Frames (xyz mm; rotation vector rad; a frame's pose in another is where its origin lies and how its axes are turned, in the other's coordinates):
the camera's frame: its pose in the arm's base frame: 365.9 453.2 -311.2 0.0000 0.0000 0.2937
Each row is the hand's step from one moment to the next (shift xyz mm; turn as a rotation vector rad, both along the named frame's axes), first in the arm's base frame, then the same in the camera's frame.
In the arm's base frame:
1: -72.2 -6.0 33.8 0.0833 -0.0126 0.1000
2: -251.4 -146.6 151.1 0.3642 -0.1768 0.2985
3: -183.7 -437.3 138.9 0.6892 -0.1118 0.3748
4: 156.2 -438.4 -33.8 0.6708 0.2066 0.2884
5: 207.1 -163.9 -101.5 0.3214 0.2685 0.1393
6: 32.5 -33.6 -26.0 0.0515 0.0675 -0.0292
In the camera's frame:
1: -70.8 15.2 33.8 0.0761 -0.0362 0.1000
2: -283.1 -67.5 151.1 0.2974 -0.2747 0.2985
3: -302.4 -365.4 138.9 0.6273 -0.3065 0.3748
4: 22.6 -464.8 -33.8 0.7019 0.0036 0.2884
5: 150.8 -216.8 -101.5 0.3854 0.1640 0.1393
6: 21.4 -41.6 -26.0 0.0688 0.0497 -0.0292

